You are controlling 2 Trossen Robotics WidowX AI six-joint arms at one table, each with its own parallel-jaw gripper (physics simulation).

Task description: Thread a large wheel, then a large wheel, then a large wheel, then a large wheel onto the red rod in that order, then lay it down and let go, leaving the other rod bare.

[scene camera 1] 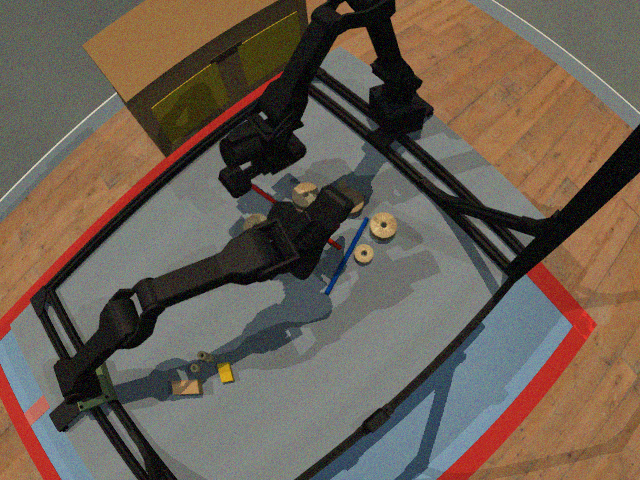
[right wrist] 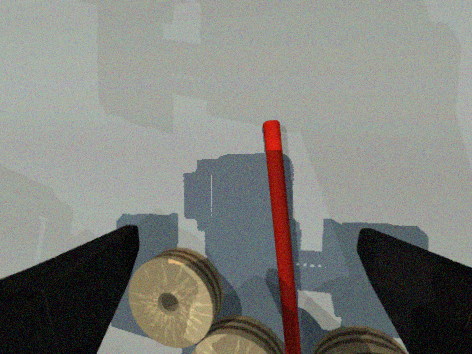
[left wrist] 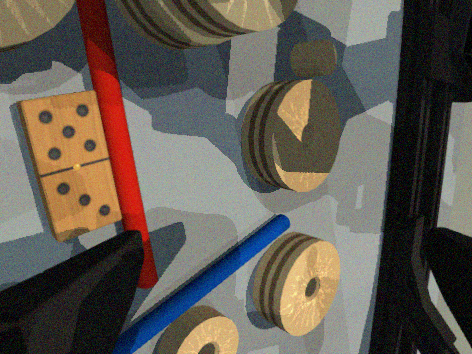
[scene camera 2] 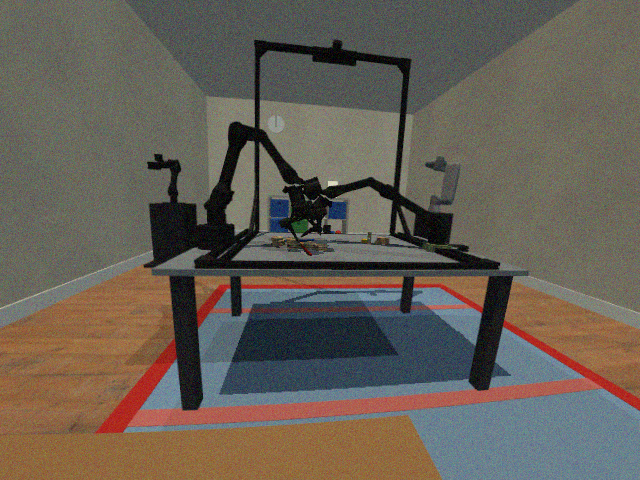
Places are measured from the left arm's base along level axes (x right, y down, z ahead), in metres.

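Where they show: left gripper, fingertip midpoint: (left wrist: 284, 243) (scene camera 2: 294, 230); right gripper, fingertip midpoint: (scene camera 1: 255, 183) (right wrist: 250, 237) (scene camera 2: 309, 238); left arm's base at its link origin: (scene camera 1: 88, 385) (scene camera 2: 436, 243); right arm's base at its link origin: (scene camera 1: 398, 96) (scene camera 2: 216, 224).
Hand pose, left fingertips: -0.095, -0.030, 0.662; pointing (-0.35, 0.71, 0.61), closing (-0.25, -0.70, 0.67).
Observation:
Each offset is from my left fingertips to the top centre of the thing, as dx, dy, dz. "spot": to the spot under its first point.
The red rod {-0.085, +0.055, -0.067} (scene camera 1: 263, 193) (left wrist: 115, 140) (right wrist: 280, 218) (scene camera 2: 308, 251) lies flat on the grey table, mostly hidden under my left arm in scene camera 1. Several wooden wheels lie around it: one {-0.092, +0.023, -0.023} (scene camera 1: 305, 194) beside the rod, a large one {+0.034, +0.043, +0.095} (scene camera 1: 383, 225) (left wrist: 301, 284) and a smaller one {+0.069, +0.051, +0.031} (scene camera 1: 364, 253) beside the blue rod {+0.055, +0.055, +0.000} (scene camera 1: 347, 254) (left wrist: 210, 277), and one {-0.046, +0.043, +0.058} (left wrist: 298, 135) in shadow. My right gripper (scene camera 1: 238, 182) (right wrist: 250, 237) is open and empty above the red rod, which shows between its fingers, right of centre. My left gripper (scene camera 1: 322, 259) is open and empty near the rod's other end.
A wooden domino {-0.007, +0.056, -0.046} (left wrist: 83, 161) lies against the red rod, and a short wooden peg {-0.090, +0.047, +0.061} (left wrist: 313, 57) lies near the wheels. A yellow block {+0.176, +0.049, -0.331} (scene camera 1: 225, 372), a wooden block {+0.177, +0.034, -0.425} (scene camera 1: 186, 387) and small parts {spot: +0.138, +0.005, -0.345} (scene camera 1: 205, 355) lie at the lower left. Black frame rails (scene camera 1: 413, 148) border the table.

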